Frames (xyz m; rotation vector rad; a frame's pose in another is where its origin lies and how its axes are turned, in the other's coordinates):
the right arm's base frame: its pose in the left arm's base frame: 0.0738 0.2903 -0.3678 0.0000 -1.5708 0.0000
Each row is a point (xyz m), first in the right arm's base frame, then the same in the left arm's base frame.
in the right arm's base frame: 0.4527 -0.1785 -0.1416
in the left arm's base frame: 0.2154 0.1118 0.0849
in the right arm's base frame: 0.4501 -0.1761 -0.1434
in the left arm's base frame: 0.2172 0.1142 0.0823
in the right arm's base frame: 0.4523 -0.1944 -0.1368
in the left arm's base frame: 0.2106 0.0959 0.0845
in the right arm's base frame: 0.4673 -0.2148 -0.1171
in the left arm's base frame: 0.1909 0.0755 0.0995
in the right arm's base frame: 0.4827 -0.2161 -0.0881
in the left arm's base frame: 0.1619 0.0742 0.1149
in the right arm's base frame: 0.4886 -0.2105 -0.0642
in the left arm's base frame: 0.1380 0.0798 0.1208
